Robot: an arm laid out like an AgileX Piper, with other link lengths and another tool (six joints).
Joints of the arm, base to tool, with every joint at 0 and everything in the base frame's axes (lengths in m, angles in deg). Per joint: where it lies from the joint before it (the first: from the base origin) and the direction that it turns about. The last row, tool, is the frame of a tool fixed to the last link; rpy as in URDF.
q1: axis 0 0 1 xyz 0.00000 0.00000 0.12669
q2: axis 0 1 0 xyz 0.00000 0.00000 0.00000
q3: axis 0 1 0 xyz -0.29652 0.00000 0.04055
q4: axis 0.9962 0 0.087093 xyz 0.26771 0.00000 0.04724
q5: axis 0 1 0 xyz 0.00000 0.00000 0.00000
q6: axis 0.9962 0 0.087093 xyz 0.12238 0.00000 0.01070
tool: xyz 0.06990 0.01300 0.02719 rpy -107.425 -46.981 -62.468
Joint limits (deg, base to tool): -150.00..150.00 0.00..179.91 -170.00..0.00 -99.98..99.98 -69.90..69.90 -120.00..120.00
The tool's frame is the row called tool.
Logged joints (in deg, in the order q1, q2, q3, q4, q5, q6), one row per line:
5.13 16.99 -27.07 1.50 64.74 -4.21
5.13 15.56 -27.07 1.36 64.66 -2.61
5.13 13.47 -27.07 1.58 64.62 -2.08
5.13 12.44 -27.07 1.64 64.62 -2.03
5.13 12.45 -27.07 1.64 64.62 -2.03
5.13 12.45 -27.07 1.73 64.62 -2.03
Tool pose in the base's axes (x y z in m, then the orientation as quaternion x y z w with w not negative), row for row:
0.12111 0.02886 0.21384 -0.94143 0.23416 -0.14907 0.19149
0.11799 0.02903 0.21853 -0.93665 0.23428 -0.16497 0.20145
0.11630 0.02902 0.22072 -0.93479 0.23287 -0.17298 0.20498
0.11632 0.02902 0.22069 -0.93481 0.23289 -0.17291 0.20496
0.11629 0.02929 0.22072 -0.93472 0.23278 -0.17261 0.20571
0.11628 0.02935 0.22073 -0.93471 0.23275 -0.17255 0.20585
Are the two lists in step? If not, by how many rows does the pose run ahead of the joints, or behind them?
The pose runs 1 row ahead of the joints: the pose in row i belongs to the joints in row i + 1.
